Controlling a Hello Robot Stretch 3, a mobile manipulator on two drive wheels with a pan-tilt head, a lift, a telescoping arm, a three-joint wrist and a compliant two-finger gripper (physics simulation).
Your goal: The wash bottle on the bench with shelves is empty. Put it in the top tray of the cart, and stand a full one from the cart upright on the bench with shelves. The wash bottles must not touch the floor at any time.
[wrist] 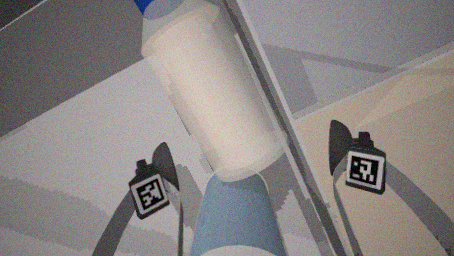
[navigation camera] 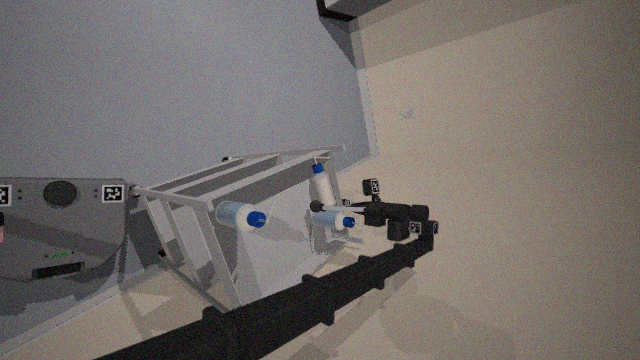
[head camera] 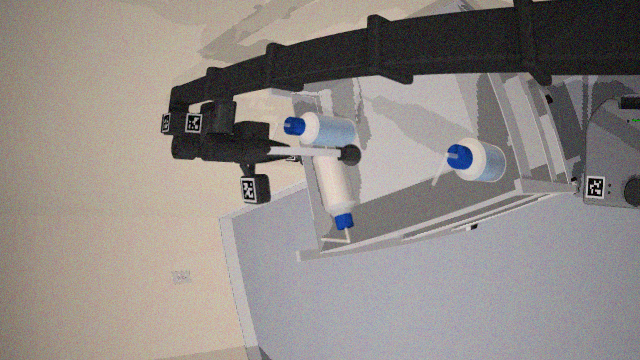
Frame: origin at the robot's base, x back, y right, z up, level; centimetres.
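Seen in the pictures: gripper, fingertip midpoint: [navigation camera: 324, 203] [head camera: 333, 156]; robot's base, origin of the base link: [navigation camera: 60, 191] [head camera: 634, 191].
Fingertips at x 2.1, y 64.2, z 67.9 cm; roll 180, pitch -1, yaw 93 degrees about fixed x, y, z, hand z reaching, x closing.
Note:
Pixels of each thing's top centre, then the offset from my fingertips to it. Level surfaces: height alone.
- cart's top tray, its level: dz -1.6 cm
- wash bottle with blue liquid, middle of its top: [head camera: 272, 127] [navigation camera: 361, 221] dz +15.8, dx +4.1, dy -0.6 cm
- second blue-filled bottle, middle of its top: [head camera: 441, 160] [navigation camera: 270, 217] dz +15.8, dx -0.5, dy -34.1 cm
A wash bottle with a pale, unfilled body [head camera: 334, 182] [navigation camera: 324, 189] [wrist: 215, 90] and blue cap lies on its side in the cart's top tray [head camera: 400, 145] [navigation camera: 285, 250] [wrist: 100, 110], along the end wall. A wash bottle with blue liquid [head camera: 335, 131] [navigation camera: 327, 219] [wrist: 235, 215] stands by its base. A second blue-filled bottle [head camera: 487, 160] [navigation camera: 232, 214] stands at the tray's other end. My gripper [head camera: 320, 156] [navigation camera: 331, 205] [wrist: 248, 149] is open and empty above the tray's end, one fingertip over the tray, the other beyond its wall. The height gap is unclear.
My arm [head camera: 450, 45] [navigation camera: 280, 300] stretches along the cart's side. My base [head camera: 607, 160] [navigation camera: 85, 225] is close to the cart's near end. A beige wall [head camera: 100, 225] [navigation camera: 525, 150] stands past the cart. Part of some dark-edged furniture [navigation camera: 345, 10] shows at the top of the navigation view.

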